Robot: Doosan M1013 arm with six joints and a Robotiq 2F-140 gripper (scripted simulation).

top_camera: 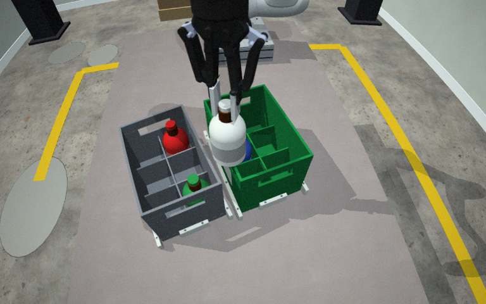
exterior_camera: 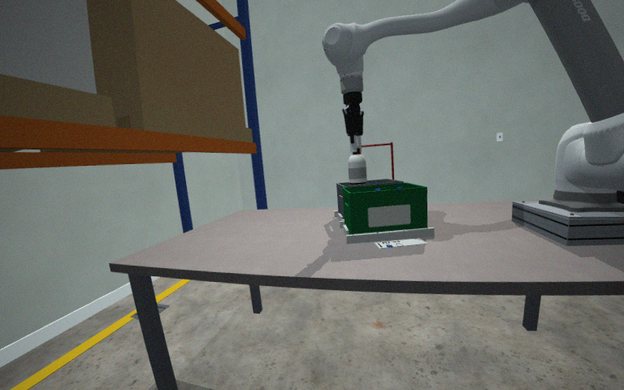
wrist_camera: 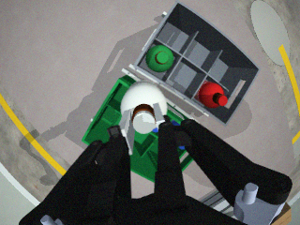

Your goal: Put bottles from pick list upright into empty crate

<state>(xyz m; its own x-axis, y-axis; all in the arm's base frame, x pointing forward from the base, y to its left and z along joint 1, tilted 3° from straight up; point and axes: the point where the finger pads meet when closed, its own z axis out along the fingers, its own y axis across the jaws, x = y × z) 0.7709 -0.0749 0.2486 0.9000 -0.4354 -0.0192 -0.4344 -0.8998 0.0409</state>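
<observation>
Right now the white-label bottle is 80 mm below my hand. From my hand the other things lie so: green crate: 90 mm behind, 70 mm to the left, 270 mm below; grey crate: 30 mm behind, 150 mm to the right, 270 mm below; green bottle: 40 mm ahead, 90 mm to the right, 260 mm below.
</observation>
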